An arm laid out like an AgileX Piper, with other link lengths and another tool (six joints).
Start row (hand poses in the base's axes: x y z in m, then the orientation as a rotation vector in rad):
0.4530 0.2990 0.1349 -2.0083 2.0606 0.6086
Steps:
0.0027 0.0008 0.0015 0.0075 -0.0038 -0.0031
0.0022 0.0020 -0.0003 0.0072 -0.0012 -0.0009
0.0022 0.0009 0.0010 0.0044 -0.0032 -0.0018
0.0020 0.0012 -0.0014 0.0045 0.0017 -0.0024
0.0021 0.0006 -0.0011 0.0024 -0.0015 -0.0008
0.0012 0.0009 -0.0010 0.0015 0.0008 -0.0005
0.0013 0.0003 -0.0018 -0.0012 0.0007 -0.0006
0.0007 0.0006 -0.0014 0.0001 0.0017 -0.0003
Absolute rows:
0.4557 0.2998 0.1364 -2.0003 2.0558 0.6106
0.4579 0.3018 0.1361 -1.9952 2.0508 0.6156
0.4601 0.3027 0.1371 -1.9904 2.0474 0.6156
0.4621 0.3039 0.1357 -1.9853 2.0473 0.6211
0.4642 0.3045 0.1346 -1.9829 2.0454 0.6214
0.4654 0.3054 0.1336 -1.9816 2.0452 0.6235
0.4667 0.3057 0.1318 -1.9816 2.0470 0.6231
0.4674 0.3063 0.1304 -1.9813 2.0482 0.6250

